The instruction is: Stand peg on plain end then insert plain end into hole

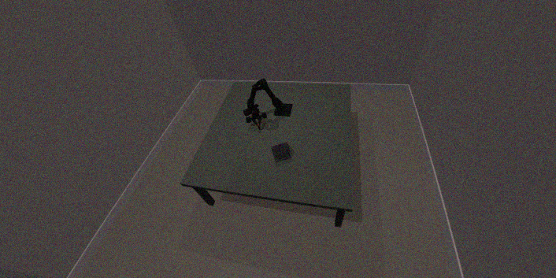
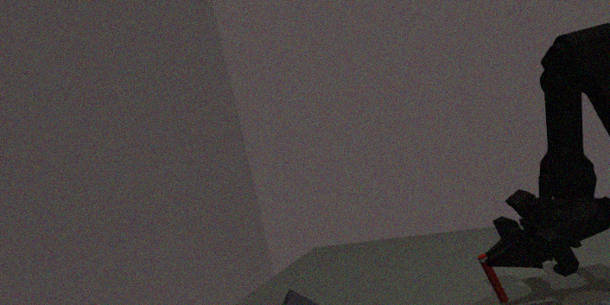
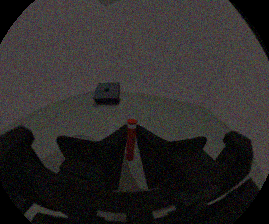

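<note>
Right now the peg is 10 mm below my gripper tip. Also, from my gripper tip: sloped panel: 260 mm to the left, 190 mm ahead, 10 mm below.
</note>
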